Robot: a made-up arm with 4 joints.
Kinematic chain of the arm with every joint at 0, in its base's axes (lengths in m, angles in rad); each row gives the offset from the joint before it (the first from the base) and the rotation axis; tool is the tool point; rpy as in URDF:
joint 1: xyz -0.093 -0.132 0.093 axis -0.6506 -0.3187 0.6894
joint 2: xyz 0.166 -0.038 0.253 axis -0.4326 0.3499 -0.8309
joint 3: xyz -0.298 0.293 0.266 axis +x
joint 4: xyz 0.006 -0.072 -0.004 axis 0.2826 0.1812 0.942
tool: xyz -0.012 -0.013 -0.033 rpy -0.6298 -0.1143 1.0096
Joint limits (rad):
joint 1: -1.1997..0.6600
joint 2: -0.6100..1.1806
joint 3: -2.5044..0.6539
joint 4: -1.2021..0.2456
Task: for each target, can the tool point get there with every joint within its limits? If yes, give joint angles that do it. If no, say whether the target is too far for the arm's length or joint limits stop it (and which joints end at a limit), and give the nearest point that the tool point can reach.
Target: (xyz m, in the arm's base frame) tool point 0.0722 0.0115 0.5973
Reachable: yes | joints -0.4661 0.4986 0.1650 -0.4842
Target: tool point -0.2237 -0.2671 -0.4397
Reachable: no: joint limits stop it (at a limit: joint 1, joint 2, joint 3, joint 4) | nearest point -0.4124 -0.1218 0.4293 | short by 0.901 m
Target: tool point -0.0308 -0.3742 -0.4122
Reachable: no: joint limits stop it (at a limit: joint 1, joint 2, joint 3, joint 4) | nearest point 0.3815 -0.3314 0.2951 | short by 0.820 m
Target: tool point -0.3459 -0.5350 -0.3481
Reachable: no: joint limits stop it (at a limit: joint 1, joint 2, joint 4) | nearest point -0.2852 -0.3666 0.4802 | short by 0.847 m
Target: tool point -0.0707 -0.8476 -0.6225
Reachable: no: too far | nearest point 0.3815 -0.3314 0.2951 | short by 1.146 m
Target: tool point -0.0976 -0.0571 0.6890
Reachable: yes | joints -0.3845 0.0922 -0.7916 -0.4170
